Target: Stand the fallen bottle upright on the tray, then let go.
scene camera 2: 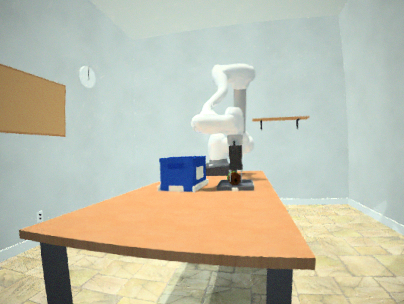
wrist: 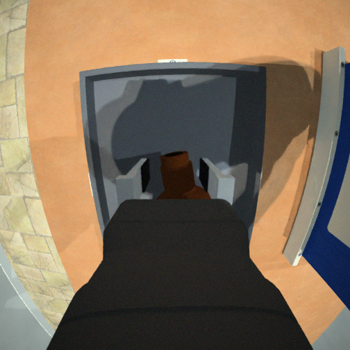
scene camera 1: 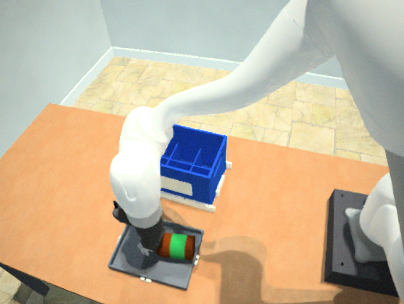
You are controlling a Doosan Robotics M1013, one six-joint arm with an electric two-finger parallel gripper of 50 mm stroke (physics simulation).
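Places are measured from the arm's base along level axes (x ahead, y left, z up), in millimetres.
Where they show: gripper, fingertip midpoint: (scene camera 2: 235, 181) (scene camera 1: 149, 245); arm's base, link origin: (scene camera 2: 218, 165) (scene camera 1: 378, 235).
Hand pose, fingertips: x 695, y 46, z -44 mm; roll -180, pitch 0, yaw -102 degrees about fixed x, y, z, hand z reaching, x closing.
Observation:
Things, the pixels of their top centre, and the offset from my fingertips. Level surfaces: height alone.
- brown bottle, top centre: (scene camera 1: 167, 240) (scene camera 2: 234, 172) 46 mm up, 61 mm back, 0 mm left
- dark grey tray, top centre: (scene camera 1: 156, 247) (scene camera 2: 235, 182) 7 mm down, 21 mm back, 3 mm left
- blue divided crate, top centre: (scene camera 1: 178, 146) (scene camera 2: 184, 157) 143 mm up, 68 mm back, 287 mm right
- wooden table, surface height: 32 mm down
A brown bottle (scene camera 1: 178, 246) (scene camera 2: 235, 177) (wrist: 178, 174) with a green band lies on its side in the dark grey tray (scene camera 1: 150, 282) (scene camera 2: 225, 187) (wrist: 251, 110). In the wrist view its neck points toward the top of the picture, and its body is hidden behind the gripper housing. My gripper (scene camera 1: 149, 250) (wrist: 174, 168) is open, low over the tray, with one finger on each side of the bottle's neck. Gaps show between the neck and both finger pads. In scene camera 2 the fingertips are too small to make out.
A blue divided crate (scene camera 1: 192, 182) (scene camera 2: 182, 174) (wrist: 327, 250) stands beside the tray on a pale base frame (wrist: 320, 165). The wooden table (scene camera 1: 60, 185) (scene camera 2: 175, 220) carries both. The black base plate (scene camera 1: 337, 240) of the arm is at the right in scene camera 1.

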